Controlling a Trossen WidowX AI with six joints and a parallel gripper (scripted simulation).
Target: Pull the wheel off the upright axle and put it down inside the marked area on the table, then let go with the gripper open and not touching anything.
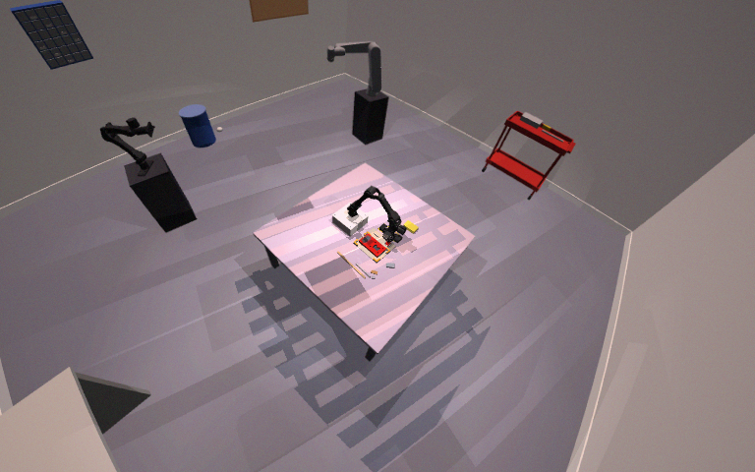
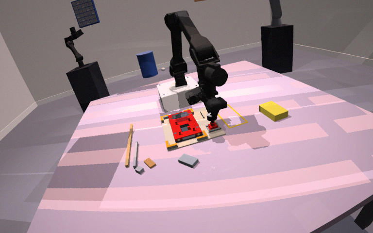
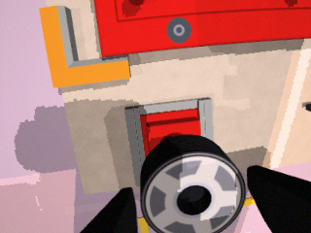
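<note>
The black wheel lies right at my gripper tip. Round my gripper tip: yellow block 1 cm behind, 27 cm to the left, 4 cm below; grey bar 8 cm ahead, 31 cm to the right, 5 cm below; grey block 17 cm ahead, 12 cm to the right, 5 cm below.
</note>
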